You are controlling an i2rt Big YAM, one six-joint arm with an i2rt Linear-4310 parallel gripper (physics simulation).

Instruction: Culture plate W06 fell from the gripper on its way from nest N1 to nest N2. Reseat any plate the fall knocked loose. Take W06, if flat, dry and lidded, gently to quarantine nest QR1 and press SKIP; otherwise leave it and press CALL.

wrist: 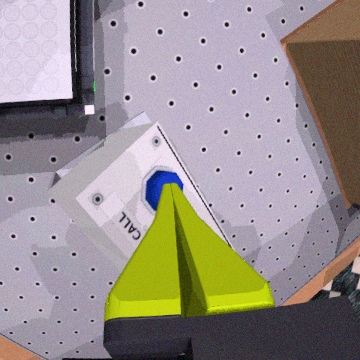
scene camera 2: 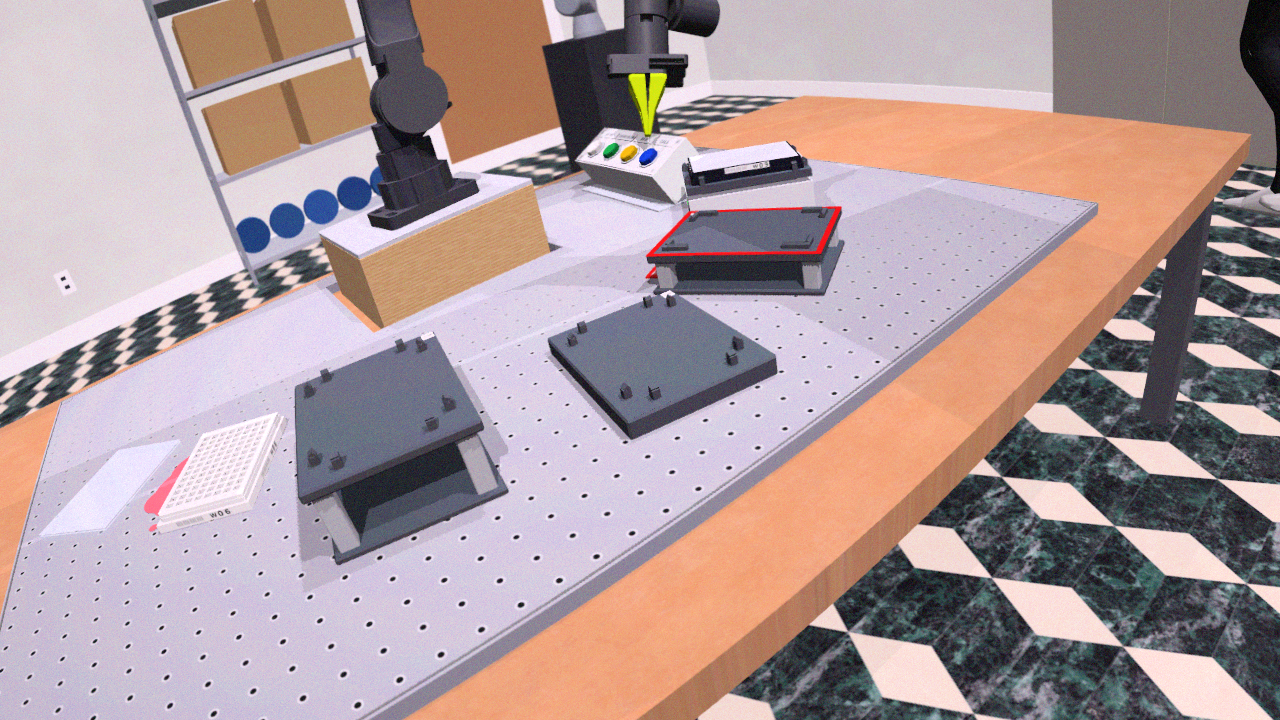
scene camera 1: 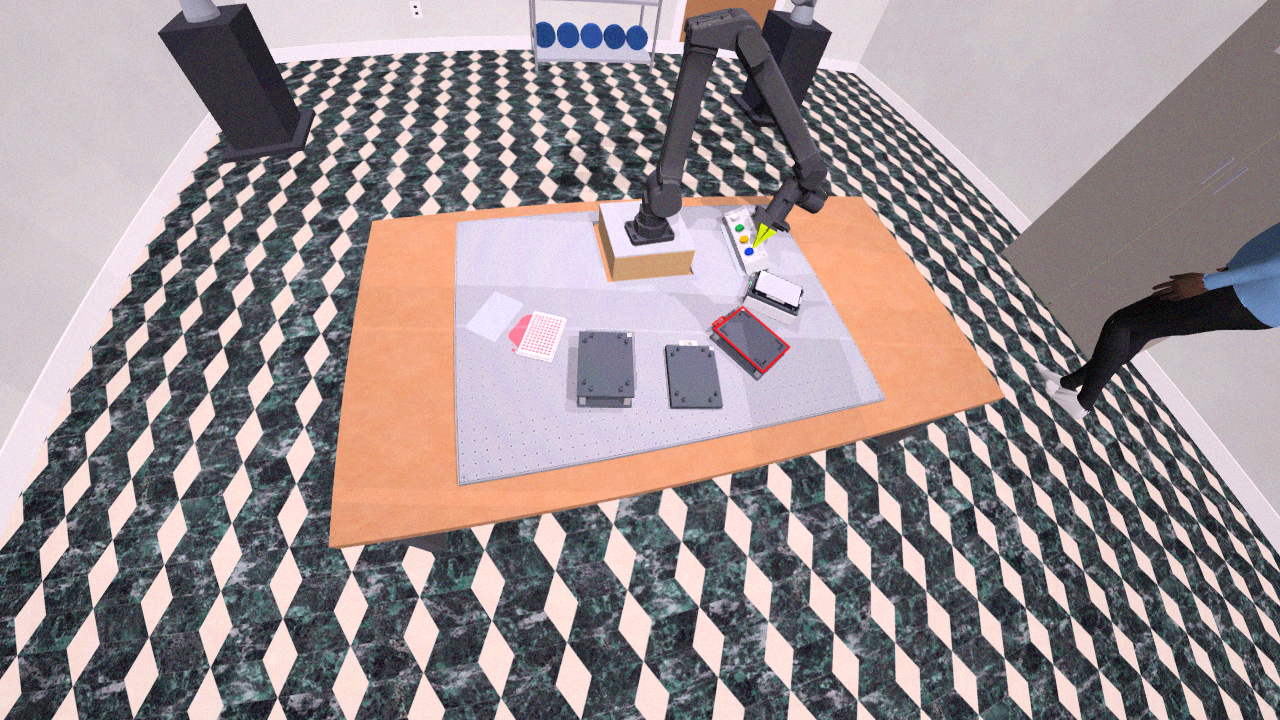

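Seen in the pictures: gripper, fingertip midpoint: [wrist: 169, 191] [scene camera 2: 647, 136] [scene camera 1: 753, 247]; arm's base at its link origin: [scene camera 2: 424, 208] [scene camera 1: 649, 233].
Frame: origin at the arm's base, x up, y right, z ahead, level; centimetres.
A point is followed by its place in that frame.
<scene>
My gripper [scene camera 1: 756, 246] @[x 0.8, y -27.1, z 10.9 cm] [scene camera 2: 648, 134] @[x 0.8, y -27.1, z 10.9 cm] [wrist: 169, 191] @[x 0.8, y -27.1, z 10.9 cm] is shut and empty, pointing down over the button box [scene camera 1: 758, 263] @[x -3.3, y -29.2, z 13.5 cm] [scene camera 2: 666, 179] @[x -4.8, y -26.9, z 13.1 cm] [wrist: 115, 175] @[x -1.6, y -28.8, z 12.7 cm]. Its fingertips overlap the blue button [scene camera 1: 749, 251] @[x -1.7, y -27.4, z 10.0 cm] [scene camera 2: 648, 157] @[x -2.0, y -26.9, z 10.5 cm] [wrist: 157, 188] @[x -1.5, y -27.7, z 10.4 cm] beside the CALL label in the wrist view; scene camera 2 shows them slightly above it. W06 [scene camera 1: 542, 336] @[x -7.6, y 33.4, z 21.8 cm] [scene camera 2: 223, 465] @[x -7.2, y 33.3, z 22.4 cm] lies unlidded on the perforated board, with a pink spill [scene camera 1: 518, 333] @[x -8.6, y 38.8, z 18.9 cm] [scene camera 2: 166, 491] @[x -8.6, y 38.9, z 18.4 cm] at its side. A clear lid [scene camera 1: 494, 316] @[x -7.9, y 43.7, z 13.0 cm] [scene camera 2: 111, 488] @[x -7.9, y 43.7, z 13.3 cm] lies apart from it. A lidded plate [scene camera 1: 778, 287] @[x -1.7, y -29.3, z 24.0 cm] [scene camera 2: 742, 158] @[x -1.7, y -28.4, z 25.2 cm] [wrist: 35, 50] @[x -1.7, y -27.1, z 20.3 cm] sits in a dark holder near the box.
A tall dark nest [scene camera 1: 605, 362] @[x -2.8, y 21.8, z 35.0 cm] [scene camera 2: 389, 411] @[x -2.8, y 21.5, z 37.5 cm], a low dark nest [scene camera 1: 692, 376] @[x -7.1, y 2.1, z 41.1 cm] [scene camera 2: 662, 358] @[x -7.1, y 2.6, z 42.9 cm] and a red-edged nest [scene camera 1: 750, 338] @[x -4.7, y -15.5, z 35.8 cm] [scene camera 2: 751, 232] @[x -4.7, y -15.7, z 36.6 cm] stand without plates. The arm's wooden base block [scene camera 1: 651, 264] @[x -4.2, y 1.3, z 7.6 cm] [scene camera 2: 456, 259] @[x -5.1, y 1.1, z 7.6 cm] [wrist: 325, 100] @[x -7.6, y -11.1, z 2.2 cm] is beside the button box. A person [scene camera 1: 1136, 331] stands right of the table.
</scene>
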